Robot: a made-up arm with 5 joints.
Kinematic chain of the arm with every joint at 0, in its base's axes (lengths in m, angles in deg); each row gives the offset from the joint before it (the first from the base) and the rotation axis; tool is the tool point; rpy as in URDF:
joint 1: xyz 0.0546 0 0.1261 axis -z
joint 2: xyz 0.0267 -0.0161 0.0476 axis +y
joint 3: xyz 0.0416 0 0.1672 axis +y
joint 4: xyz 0.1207 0 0.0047 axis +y
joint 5: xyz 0.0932 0.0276 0 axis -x
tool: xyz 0 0 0 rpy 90 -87.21 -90
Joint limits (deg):
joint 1: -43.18..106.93
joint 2: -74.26..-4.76
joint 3: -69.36..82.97
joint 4: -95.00..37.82
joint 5: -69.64..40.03
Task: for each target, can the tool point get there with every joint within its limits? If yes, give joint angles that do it. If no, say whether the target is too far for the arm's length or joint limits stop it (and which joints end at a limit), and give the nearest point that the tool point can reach.
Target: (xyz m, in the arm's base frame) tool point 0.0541 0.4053 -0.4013
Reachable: no: too far | nearest point 0.1310 0.0875 0.1387 | short by 0.631 m
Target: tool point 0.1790 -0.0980 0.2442
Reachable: yes | joints 42.41 -32.04 48.15 27.56 9.51
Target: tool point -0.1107 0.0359 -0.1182
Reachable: no: joint limits stop it (at a limit: joint 1, joint 2, joint 3) | nearest point 0.0467 -0.0656 0.1352 | short by 0.315 m
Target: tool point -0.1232 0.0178 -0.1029
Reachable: no: joint limits stop it (at a limit: joint 1, joint 2, joint 3) | nearest point 0.0452 -0.0702 0.1344 | short by 0.304 m
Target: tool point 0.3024 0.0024 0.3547
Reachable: yes | joints 2.10 -11.63 12.05 -3.50 -34.28
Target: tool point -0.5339 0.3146 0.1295
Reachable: no: too far | nearest point -0.2173 0.1453 0.2890 | short by 0.393 m
